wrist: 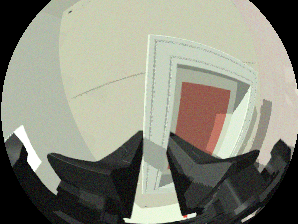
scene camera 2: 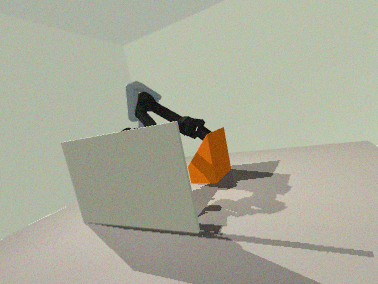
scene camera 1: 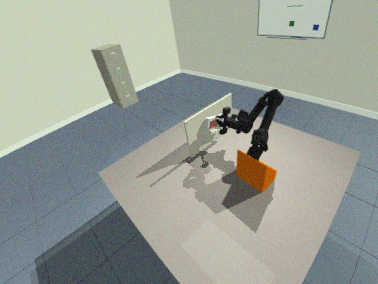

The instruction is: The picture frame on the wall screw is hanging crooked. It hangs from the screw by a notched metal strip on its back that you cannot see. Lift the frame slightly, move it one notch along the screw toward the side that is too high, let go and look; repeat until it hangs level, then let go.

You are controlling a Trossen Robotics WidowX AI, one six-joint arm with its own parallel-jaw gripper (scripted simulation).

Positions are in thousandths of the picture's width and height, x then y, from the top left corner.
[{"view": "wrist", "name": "my gripper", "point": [518, 605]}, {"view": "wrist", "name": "picture frame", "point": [683, 426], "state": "held by my gripper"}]
